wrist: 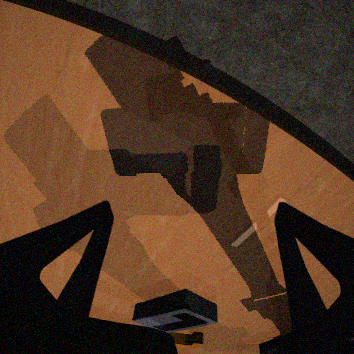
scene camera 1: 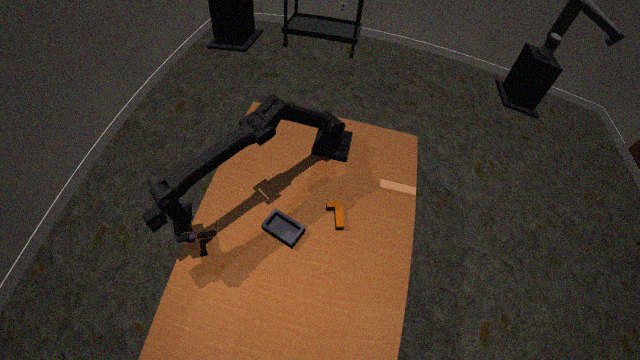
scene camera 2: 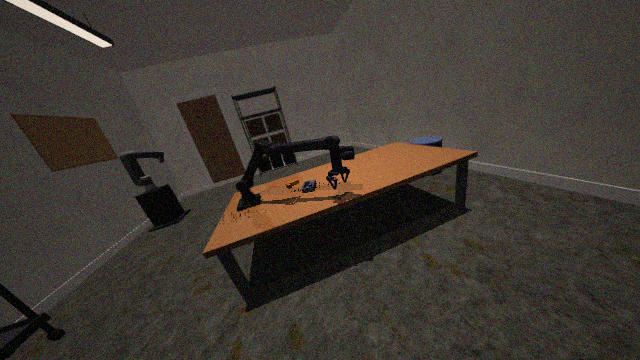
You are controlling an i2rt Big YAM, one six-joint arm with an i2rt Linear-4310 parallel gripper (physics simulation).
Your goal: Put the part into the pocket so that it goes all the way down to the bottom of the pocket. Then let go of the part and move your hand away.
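Frame: origin at the arm's base, x ahead, y left, z up, level; metres.
Seen in the pictures: gripper, fingertip midpoint: [wrist: 191, 210] [scene camera 1: 191, 229] [scene camera 2: 340, 185]; arm's base, link origin: [scene camera 1: 332, 141] [scene camera 2: 249, 200].
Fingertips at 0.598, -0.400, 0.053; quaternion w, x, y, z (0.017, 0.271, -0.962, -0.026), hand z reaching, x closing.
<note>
Offsets run from my fingertips to a thing's middle, as dx, dy, dz. Level surfaces: height alone.
The part, an orange L-shaped block @(-0.246, +0.487, -0.066) [scene camera 1: 339, 219] [scene camera 2: 293, 184] [wrist: 191, 338], lies flat on the table, apart from the pocket block. The dark grey pocket block @(-0.140, +0.313, -0.063) [scene camera 1: 291, 242] [scene camera 2: 309, 186] [wrist: 175, 303] is a shallow rectangular box with a raised rim, and no orange part shows inside its pocket. My gripper [scene camera 1: 209, 244] [scene camera 2: 340, 184] [wrist: 191, 210] is open and empty, with its fingers pointing down above the table's left edge in scene camera 1. The pocket block lies between it and the part. In the wrist view the part shows small and partly hidden at the bottom.
The wooden table @(dz -0.081) [scene camera 1: 350, 300] [scene camera 2: 400, 162] carries the arm's base [scene camera 1: 332, 145] [scene camera 2: 248, 201] near one end. The arm casts dark shadows across the table. A cart [scene camera 1: 322, 29], a dark pedestal [scene camera 1: 232, 25] and another arm on a pedestal [scene camera 1: 532, 77] stand on the floor away from the table.
</note>
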